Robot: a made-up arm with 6 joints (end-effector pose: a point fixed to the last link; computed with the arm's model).
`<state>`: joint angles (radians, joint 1 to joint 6).
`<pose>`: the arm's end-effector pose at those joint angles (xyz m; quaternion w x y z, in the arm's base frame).
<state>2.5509 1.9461 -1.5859 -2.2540 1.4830 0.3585</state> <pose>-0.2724 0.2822 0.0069 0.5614 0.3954 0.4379 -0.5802</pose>
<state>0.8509 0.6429 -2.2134 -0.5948 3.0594 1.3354</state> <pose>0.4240 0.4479 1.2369 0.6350 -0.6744 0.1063 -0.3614</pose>
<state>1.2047 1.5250 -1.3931 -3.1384 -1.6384 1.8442</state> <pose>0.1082 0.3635 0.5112 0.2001 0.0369 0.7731 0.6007</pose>
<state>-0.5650 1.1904 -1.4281 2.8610 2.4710 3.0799</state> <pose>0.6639 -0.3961 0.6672 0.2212 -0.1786 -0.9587 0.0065</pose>
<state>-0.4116 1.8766 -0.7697 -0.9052 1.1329 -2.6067</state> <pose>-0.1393 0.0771 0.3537 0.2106 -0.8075 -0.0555 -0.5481</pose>
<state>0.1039 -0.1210 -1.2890 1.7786 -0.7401 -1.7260</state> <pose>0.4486 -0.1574 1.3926 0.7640 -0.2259 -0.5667 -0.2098</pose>
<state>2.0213 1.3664 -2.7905 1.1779 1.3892 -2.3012</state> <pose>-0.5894 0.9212 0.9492 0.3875 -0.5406 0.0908 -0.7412</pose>
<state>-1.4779 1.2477 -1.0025 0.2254 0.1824 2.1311</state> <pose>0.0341 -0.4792 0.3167 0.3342 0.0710 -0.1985 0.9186</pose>
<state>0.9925 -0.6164 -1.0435 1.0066 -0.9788 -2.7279</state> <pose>0.1833 0.0783 1.6072 0.3735 -0.5431 -0.6715 0.3386</pose>
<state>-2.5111 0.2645 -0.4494 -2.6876 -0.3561 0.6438</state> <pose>-0.1174 -0.1815 0.7720 0.9693 0.0012 -0.1027 -0.2233</pose>
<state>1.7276 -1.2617 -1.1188 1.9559 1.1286 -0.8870</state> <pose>-0.0359 -0.0952 1.6628 0.0284 -0.8780 -0.0339 -0.4766</pose>
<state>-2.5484 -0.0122 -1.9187 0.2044 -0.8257 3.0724</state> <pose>-0.2996 -0.1826 1.8082 0.2082 -0.3046 0.9292 -0.0202</pose>
